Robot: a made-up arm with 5 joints. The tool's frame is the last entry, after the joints.
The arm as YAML. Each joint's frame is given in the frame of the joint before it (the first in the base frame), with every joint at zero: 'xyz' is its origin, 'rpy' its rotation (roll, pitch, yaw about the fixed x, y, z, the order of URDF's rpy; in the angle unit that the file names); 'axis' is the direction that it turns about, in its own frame. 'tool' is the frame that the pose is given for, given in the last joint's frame.
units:
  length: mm
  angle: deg
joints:
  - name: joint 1
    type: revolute
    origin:
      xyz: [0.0, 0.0, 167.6]
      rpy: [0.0, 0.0, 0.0]
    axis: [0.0, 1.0, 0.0]
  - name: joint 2
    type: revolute
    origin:
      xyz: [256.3, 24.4, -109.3]
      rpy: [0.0, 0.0, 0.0]
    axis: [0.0, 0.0, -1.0]
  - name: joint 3
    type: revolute
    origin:
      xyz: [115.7, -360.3, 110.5]
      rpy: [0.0, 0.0, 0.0]
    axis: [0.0, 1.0, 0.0]
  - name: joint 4
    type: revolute
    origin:
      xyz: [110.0, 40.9, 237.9]
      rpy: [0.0, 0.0, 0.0]
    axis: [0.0, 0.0, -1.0]
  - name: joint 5
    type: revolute
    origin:
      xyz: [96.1, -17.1, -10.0]
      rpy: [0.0, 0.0, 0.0]
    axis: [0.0, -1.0, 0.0]
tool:
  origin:
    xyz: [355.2, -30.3, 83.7]
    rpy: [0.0, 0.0, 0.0]
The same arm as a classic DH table. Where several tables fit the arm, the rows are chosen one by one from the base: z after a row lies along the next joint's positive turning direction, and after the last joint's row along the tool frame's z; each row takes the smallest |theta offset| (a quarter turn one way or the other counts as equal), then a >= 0, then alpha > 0; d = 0 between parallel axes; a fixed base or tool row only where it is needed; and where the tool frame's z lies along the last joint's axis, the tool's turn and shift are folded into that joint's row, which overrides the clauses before.
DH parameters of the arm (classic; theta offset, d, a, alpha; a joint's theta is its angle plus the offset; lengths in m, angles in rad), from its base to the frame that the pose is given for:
base (fixed): 0 0.1676 0 -1.5708
joint 1: 0 0.0244 0.2563 -1.5708
joint 2: 0 -0.0012 0.1157 1.5708
joint 3: 0 -0.3194 0.11 -1.5708
joint 4: 0 -0.2279 0.0961 -1.5708
joint 5: 0 0.0474 0.3552 -1.5708
tool (fixed): 0 0.0837 0 0

